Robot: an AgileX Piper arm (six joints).
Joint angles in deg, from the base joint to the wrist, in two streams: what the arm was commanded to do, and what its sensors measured. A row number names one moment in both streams.
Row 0, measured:
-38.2, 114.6, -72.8, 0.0, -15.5, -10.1
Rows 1 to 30, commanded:
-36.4, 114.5, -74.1, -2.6, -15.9, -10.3
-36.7, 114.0, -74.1, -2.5, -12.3, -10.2
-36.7, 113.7, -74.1, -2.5, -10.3, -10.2
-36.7, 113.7, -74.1, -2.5, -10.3, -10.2
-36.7, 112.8, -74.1, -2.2, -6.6, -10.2
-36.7, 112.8, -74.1, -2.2, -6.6, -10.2
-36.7, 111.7, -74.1, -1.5, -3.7, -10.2
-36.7, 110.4, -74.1, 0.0, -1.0, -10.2
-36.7, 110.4, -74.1, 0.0, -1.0, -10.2
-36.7, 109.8, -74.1, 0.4, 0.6, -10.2
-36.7, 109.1, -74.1, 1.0, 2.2, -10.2
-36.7, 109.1, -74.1, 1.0, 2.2, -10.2
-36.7, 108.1, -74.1, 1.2, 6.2, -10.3
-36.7, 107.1, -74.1, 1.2, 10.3, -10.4
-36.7, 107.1, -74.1, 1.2, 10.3, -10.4
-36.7, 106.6, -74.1, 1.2, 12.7, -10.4
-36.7, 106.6, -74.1, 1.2, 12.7, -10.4
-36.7, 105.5, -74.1, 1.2, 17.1, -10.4
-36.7, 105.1, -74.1, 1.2, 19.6, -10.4
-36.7, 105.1, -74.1, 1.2, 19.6, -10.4
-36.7, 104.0, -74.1, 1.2, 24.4, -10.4
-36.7, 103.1, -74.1, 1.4, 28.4, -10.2
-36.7, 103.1, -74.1, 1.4, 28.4, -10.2
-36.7, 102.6, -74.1, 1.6, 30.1, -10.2
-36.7, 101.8, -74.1, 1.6, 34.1, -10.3
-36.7, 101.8, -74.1, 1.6, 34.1, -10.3
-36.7, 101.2, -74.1, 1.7, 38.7, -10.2
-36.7, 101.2, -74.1, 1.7, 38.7, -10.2
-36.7, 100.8, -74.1, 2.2, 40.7, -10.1
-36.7, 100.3, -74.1, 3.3, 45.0, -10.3
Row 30, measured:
-36.7, 101.5, -73.8, 1.9, 38.7, -10.1
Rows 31 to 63, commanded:
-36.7, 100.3, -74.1, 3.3, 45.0, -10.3
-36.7, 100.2, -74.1, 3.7, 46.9, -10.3
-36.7, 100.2, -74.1, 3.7, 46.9, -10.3
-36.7, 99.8, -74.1, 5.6, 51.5, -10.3
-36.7, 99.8, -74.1, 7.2, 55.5, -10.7
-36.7, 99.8, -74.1, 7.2, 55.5, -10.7
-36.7, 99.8, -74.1, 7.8, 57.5, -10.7
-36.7, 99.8, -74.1, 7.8, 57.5, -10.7
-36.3, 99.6, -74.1, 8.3, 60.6, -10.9
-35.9, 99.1, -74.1, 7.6, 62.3, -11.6
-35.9, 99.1, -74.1, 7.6, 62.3, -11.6
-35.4, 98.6, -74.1, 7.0, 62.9, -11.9
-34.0, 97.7, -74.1, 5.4, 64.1, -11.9
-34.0, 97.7, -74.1, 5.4, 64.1, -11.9
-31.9, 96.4, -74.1, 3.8, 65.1, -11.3
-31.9, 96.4, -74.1, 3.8, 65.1, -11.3
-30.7, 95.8, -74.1, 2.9, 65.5, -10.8
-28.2, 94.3, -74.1, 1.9, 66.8, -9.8
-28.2, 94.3, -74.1, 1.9, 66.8, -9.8
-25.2, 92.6, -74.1, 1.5, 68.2, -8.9
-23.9, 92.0, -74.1, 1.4, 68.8, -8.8
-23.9, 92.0, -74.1, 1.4, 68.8, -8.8
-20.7, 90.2, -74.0, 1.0, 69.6, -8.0
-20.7, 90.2, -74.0, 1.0, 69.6, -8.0
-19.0, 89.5, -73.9, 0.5, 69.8, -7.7
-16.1, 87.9, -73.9, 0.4, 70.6, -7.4
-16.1, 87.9, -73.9, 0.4, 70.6, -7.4
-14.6, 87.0, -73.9, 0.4, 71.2, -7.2
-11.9, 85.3, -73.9, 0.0, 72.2, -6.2
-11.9, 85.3, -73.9, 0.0, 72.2, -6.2
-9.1, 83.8, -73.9, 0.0, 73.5, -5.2
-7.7, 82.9, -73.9, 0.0, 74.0, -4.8
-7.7, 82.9, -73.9, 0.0, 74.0, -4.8
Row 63, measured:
-10.9, 85.2, -73.9, 0.6, 69.6, -6.1
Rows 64 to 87, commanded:
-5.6, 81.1, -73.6, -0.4, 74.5, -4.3
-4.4, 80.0, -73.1, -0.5, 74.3, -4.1
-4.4, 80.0, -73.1, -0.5, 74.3, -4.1
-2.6, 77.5, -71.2, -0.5, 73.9, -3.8
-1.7, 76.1, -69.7, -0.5, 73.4, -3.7
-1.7, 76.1, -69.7, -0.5, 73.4, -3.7
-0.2, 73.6, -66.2, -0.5, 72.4, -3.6
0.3, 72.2, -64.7, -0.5, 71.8, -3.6
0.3, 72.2, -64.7, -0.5, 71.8, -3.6
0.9, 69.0, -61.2, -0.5, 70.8, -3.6
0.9, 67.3, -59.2, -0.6, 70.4, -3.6
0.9, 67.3, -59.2, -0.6, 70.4, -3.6
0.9, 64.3, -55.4, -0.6, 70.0, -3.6
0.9, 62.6, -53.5, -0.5, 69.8, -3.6
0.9, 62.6, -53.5, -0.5, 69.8, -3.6
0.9, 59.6, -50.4, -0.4, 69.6, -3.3
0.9, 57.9, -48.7, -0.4, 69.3, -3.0
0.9, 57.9, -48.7, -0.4, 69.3, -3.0
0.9, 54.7, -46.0, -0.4, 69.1, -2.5
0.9, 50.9, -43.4, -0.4, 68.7, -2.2
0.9, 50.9, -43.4, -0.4, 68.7, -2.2
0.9, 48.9, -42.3, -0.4, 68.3, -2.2
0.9, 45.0, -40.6, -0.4, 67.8, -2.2
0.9, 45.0, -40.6, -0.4, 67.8, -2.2
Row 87, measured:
0.7, 50.0, -43.0, 0.0, 69.2, -2.5
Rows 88 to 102, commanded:
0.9, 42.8, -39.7, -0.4, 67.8, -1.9
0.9, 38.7, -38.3, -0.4, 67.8, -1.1
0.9, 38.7, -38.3, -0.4, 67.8, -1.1
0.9, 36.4, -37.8, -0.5, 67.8, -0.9
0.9, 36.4, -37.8, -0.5, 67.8, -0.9
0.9, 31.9, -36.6, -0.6, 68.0, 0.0
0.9, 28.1, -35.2, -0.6, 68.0, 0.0
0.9, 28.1, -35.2, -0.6, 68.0, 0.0
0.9, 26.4, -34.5, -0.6, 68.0, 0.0
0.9, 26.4, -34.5, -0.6, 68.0, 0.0
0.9, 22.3, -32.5, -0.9, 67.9, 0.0
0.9, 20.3, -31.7, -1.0, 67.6, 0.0
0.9, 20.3, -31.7, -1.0, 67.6, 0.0
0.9, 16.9, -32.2, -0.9, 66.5, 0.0
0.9, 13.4, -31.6, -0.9, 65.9, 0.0
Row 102, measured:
0.7, 17.6, -32.2, -0.3, 67.7, 0.0
